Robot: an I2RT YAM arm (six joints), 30 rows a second.
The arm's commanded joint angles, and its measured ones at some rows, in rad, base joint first. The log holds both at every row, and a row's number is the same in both.
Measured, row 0:
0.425 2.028 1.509 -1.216 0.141 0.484
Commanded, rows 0 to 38:
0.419 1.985 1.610 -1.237 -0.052 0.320
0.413 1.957 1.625 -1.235 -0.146 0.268
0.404 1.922 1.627 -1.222 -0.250 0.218
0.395 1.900 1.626 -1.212 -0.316 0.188
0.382 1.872 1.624 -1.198 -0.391 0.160
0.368 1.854 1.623 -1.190 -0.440 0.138
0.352 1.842 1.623 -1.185 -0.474 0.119
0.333 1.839 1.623 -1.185 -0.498 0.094
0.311 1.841 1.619 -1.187 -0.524 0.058
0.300 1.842 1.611 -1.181 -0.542 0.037
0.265 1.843 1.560 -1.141 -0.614 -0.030
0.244 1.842 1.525 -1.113 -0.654 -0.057
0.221 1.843 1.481 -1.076 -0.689 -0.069
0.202 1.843 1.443 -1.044 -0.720 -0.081
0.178 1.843 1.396 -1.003 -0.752 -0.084
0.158 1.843 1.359 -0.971 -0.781 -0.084
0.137 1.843 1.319 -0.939 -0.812 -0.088
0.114 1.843 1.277 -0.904 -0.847 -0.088
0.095 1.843 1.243 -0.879 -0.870 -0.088
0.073 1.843 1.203 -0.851 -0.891 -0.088
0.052 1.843 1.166 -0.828 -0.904 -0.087
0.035 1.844 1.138 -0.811 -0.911 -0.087
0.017 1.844 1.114 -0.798 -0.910 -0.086
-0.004 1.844 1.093 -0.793 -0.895 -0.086
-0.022 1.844 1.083 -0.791 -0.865 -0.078
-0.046 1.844 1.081 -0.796 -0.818 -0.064
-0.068 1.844 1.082 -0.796 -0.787 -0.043
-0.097 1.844 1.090 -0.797 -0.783 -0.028
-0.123 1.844 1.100 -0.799 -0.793 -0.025
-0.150 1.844 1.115 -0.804 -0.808 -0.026
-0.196 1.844 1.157 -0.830 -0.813 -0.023
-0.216 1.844 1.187 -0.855 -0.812 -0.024
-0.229 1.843 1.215 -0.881 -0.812 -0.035
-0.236 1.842 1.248 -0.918 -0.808 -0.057
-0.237 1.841 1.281 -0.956 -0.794 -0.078
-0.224 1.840 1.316 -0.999 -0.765 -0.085
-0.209 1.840 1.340 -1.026 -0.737 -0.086
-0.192 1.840 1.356 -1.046 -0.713 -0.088
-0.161 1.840 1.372 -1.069 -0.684 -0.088
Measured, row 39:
-0.237 1.871 1.303 -1.026 -0.756 -0.058
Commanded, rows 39 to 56:
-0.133 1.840 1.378 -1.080 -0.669 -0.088
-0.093 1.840 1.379 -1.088 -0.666 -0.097
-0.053 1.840 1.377 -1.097 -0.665 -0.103
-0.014 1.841 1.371 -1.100 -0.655 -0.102
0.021 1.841 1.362 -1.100 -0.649 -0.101
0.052 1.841 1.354 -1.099 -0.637 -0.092
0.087 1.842 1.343 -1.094 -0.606 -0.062
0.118 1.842 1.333 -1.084 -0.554 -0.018
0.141 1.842 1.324 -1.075 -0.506 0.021
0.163 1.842 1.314 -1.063 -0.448 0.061
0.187 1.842 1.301 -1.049 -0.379 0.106
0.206 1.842 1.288 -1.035 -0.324 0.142
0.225 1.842 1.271 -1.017 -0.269 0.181
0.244 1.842 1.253 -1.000 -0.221 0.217
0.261 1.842 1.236 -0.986 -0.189 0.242
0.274 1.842 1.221 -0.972 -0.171 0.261
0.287 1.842 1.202 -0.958 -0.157 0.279
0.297 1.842 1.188 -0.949 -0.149 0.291
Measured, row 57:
0.267 1.863 1.236 -0.966 -0.296 0.176
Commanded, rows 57 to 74:
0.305 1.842 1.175 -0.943 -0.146 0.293
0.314 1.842 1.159 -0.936 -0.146 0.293
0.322 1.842 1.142 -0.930 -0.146 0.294
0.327 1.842 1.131 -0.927 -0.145 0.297
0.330 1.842 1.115 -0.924 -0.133 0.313
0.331 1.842 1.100 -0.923 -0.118 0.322
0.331 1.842 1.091 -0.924 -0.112 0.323
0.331 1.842 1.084 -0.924 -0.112 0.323
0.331 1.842 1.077 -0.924 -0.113 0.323
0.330 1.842 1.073 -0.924 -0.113 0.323
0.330 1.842 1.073 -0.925 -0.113 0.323
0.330 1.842 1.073 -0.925 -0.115 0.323
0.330 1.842 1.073 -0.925 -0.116 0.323
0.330 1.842 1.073 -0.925 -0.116 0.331
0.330 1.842 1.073 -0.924 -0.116 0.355
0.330 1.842 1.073 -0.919 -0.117 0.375
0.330 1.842 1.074 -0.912 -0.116 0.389
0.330 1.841 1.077 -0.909 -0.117 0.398
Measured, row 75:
0.328 1.810 1.099 -0.928 -0.149 0.342
